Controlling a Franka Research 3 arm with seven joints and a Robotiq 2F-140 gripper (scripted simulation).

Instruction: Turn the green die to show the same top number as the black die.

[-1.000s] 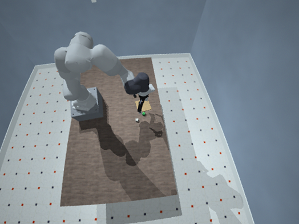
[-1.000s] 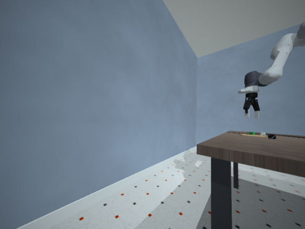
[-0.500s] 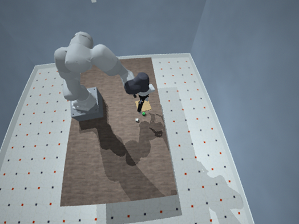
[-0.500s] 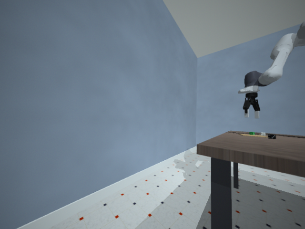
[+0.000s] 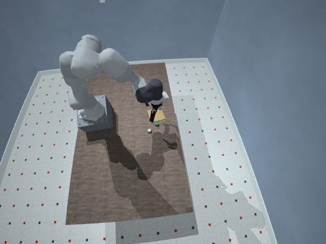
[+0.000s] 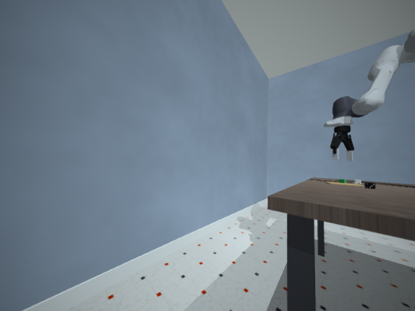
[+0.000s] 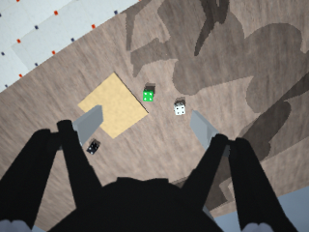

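My gripper is now 14 cm above the green die. Also, from my hand: white die 7 cm behind, 6 cm to the right, 14 cm below; tan mat 11 cm to the left, 15 cm below; black die 8 cm behind, 23 cm to the left, 14 cm below.
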